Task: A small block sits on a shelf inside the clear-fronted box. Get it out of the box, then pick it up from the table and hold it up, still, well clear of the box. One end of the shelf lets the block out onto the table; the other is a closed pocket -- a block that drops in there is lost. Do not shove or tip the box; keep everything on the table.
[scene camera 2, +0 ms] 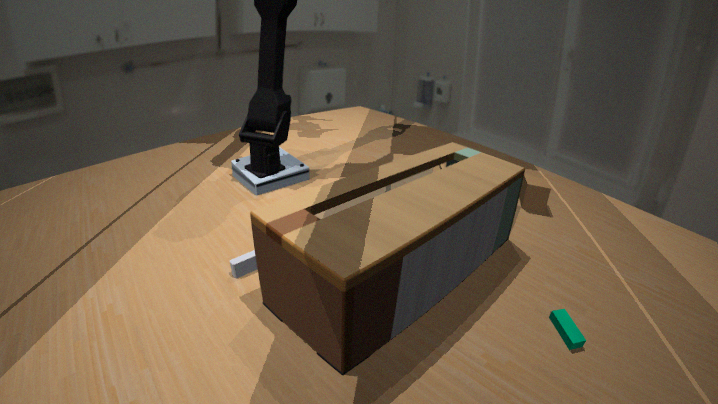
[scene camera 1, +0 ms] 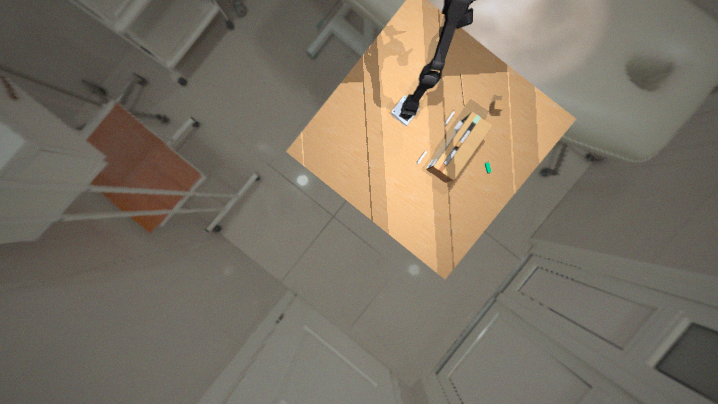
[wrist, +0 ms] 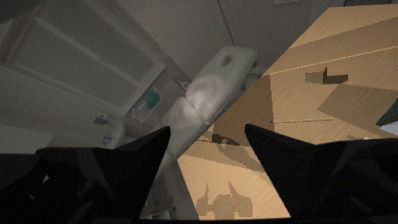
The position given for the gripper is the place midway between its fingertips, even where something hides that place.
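There's the gripper (wrist: 207,128) to see, and then a wooden box (scene camera 2: 348,265) is visible too.
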